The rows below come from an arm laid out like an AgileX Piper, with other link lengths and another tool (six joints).
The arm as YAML. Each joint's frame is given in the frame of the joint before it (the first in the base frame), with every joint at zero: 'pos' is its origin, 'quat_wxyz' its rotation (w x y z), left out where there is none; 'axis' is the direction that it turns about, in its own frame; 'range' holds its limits. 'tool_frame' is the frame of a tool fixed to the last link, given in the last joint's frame.
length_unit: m
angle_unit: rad
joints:
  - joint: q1
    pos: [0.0, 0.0, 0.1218]
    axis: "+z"
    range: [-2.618, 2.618]
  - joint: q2
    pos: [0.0, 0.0, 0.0]
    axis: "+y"
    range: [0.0, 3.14]
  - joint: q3
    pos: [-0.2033, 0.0, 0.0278]
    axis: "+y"
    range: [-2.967, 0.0]
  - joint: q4
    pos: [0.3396, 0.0, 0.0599]
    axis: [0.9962, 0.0, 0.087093]
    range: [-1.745, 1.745]
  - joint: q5
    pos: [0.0, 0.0, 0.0]
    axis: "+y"
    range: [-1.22, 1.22]
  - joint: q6
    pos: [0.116, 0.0, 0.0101]
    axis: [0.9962, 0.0, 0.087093]
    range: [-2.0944, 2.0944]
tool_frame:
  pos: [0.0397, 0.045, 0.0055]
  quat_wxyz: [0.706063, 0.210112, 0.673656, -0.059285]
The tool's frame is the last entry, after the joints.
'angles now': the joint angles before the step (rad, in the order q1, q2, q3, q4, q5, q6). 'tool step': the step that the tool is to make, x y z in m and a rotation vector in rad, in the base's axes. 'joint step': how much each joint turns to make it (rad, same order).
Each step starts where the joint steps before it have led.
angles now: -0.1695 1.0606 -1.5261 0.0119 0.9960 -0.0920
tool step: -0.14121 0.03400 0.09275 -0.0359 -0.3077 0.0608
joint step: 0.0001 -0.3648 -0.0037 0.0716 0.0605 -0.0361
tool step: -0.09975 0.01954 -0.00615 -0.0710 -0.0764 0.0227
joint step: 0.0001 -0.2988 0.0936 0.0138 0.1229 -0.0552
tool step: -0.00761 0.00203 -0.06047 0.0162 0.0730 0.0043
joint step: -0.0001 -0.2359 0.2771 0.0037 0.0332 0.0050
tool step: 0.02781 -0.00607 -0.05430 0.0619 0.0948 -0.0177
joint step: 0.0000 -0.1188 0.2359 -0.0096 -0.0177 0.0495
